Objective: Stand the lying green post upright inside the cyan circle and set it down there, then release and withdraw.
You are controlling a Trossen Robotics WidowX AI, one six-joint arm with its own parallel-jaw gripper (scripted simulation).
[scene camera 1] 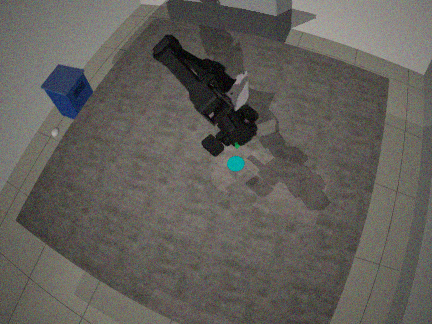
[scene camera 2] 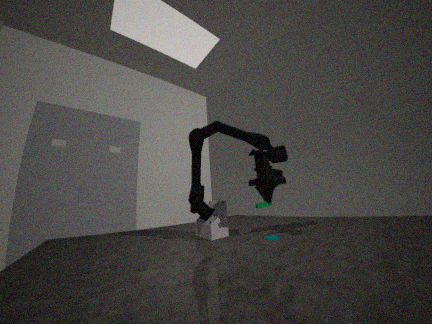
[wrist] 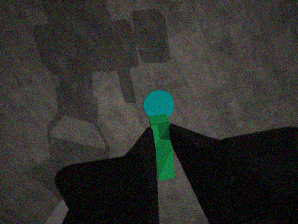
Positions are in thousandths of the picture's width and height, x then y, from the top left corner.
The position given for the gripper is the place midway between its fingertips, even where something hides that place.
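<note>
The gripper (scene camera 1: 545, 443) (scene camera 2: 622, 625) (wrist: 539, 583) is visible in scene camera 1, in scene camera 2 and in the wrist view. The gripper holds a green post (wrist: 535, 556).
</note>
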